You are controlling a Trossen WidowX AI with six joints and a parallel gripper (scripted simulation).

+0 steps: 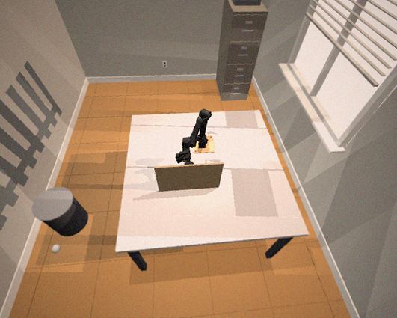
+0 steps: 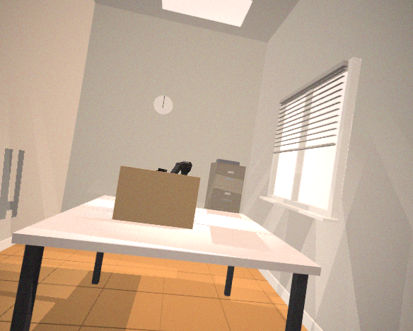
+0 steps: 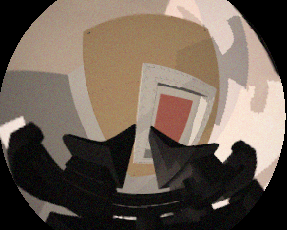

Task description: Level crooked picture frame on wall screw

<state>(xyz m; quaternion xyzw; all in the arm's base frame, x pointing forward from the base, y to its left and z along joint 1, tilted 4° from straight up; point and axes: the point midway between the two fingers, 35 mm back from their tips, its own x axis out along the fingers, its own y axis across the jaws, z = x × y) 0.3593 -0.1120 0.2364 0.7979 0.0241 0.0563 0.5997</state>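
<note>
The picture frame is 10 mm ahead of my gripper tip, 20 mm to the left of it and 50 mm below it. The rest, counted from my gripper tip: wall board 20 mm ahead, 10 mm to the left, 60 mm below.
</note>
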